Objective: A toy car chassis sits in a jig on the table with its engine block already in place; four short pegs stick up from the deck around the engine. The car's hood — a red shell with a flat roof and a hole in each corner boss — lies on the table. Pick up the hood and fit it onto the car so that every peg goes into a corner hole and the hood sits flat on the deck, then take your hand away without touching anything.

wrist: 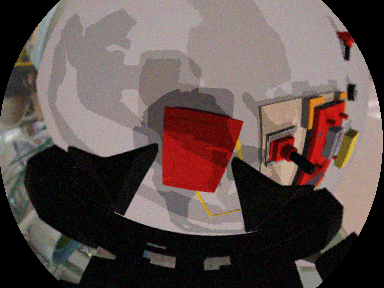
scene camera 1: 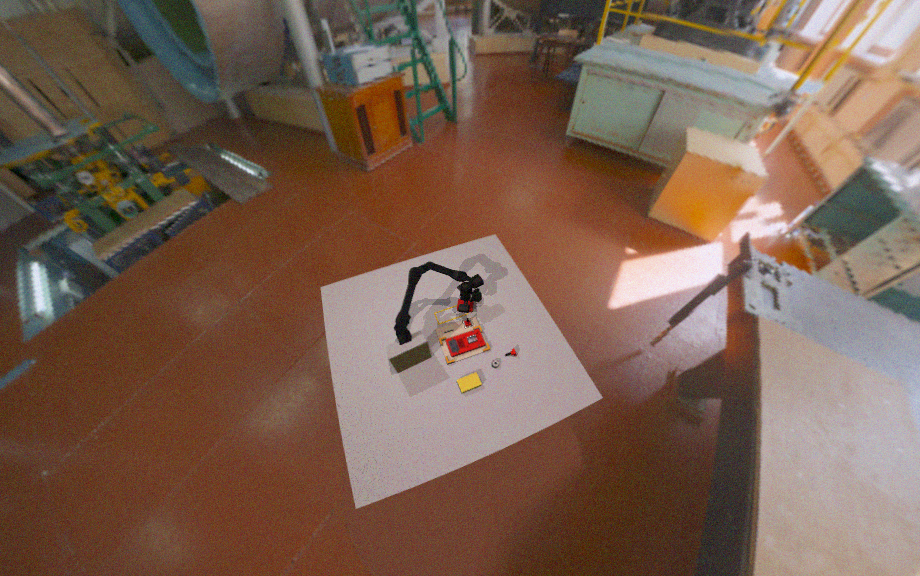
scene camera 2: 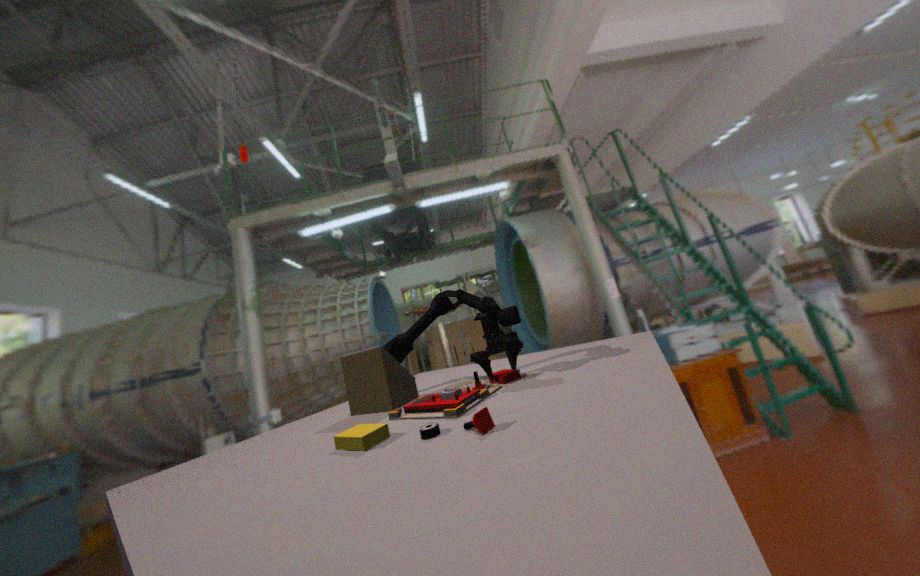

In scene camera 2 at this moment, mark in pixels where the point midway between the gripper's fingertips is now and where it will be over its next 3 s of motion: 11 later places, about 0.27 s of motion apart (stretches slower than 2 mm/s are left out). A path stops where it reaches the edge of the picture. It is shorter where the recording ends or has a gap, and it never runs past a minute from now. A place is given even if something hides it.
My gripper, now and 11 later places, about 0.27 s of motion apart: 504, 376; 504, 376; 504, 375; 502, 372; 500, 366; 499, 358; 497, 352; 496, 349; 492, 349; 486, 351; 478, 353; 469, 356
